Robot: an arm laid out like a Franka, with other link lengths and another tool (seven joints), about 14 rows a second.
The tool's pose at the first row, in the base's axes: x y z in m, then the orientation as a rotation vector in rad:
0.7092 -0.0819 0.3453 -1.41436 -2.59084 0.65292
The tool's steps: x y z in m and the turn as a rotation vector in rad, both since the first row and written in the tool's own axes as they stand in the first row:
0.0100 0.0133 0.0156 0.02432 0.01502 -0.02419
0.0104 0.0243 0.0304 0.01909 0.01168 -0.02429
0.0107 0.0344 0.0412 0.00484 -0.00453 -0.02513
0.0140 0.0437 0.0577 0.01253 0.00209 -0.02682
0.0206 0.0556 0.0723 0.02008 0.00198 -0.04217
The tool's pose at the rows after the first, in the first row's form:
0.7092 -0.0723 0.3246 -1.37335 -2.57541 0.66563
0.7130 -0.0714 0.3066 -1.37481 -2.58163 0.66231
0.7174 -0.0698 0.2926 -1.37820 -2.60424 0.65933
0.7177 -0.0679 0.2734 -1.37347 -2.59476 0.66252
0.7189 -0.0614 0.2546 -1.35001 -2.59747 0.66951

